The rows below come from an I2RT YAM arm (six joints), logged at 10 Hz.
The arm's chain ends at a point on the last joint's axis. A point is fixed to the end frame.
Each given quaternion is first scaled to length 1.
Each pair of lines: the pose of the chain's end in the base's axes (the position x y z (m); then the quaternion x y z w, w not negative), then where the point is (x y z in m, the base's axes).
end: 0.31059 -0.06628 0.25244 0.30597 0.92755 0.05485 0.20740
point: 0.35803 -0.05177 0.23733
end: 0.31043 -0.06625 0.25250 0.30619 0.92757 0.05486 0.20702
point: 0.35786 -0.05175 0.23736
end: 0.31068 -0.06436 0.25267 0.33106 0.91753 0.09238 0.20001
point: 0.35879 -0.05036 0.23929
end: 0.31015 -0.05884 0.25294 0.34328 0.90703 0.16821 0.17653
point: 0.35829 -0.04265 0.24244
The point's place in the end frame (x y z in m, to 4 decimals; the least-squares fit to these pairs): -0.0206 0.0341 0.0332
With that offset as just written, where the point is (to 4 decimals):
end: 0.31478 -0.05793 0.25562 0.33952 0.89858 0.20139 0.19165
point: 0.3633 -0.0409 0.2486
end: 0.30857 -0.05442 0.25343 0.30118 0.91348 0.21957 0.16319
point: 0.3549 -0.0326 0.2456
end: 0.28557 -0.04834 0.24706 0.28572 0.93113 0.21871 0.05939
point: 0.3277 -0.0222 0.2320
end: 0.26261 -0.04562 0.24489 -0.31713 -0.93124 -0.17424 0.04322
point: 0.3006 -0.0206 0.2200
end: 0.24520 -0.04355 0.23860 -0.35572 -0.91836 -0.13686 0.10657
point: 0.2801 -0.0214 0.2073
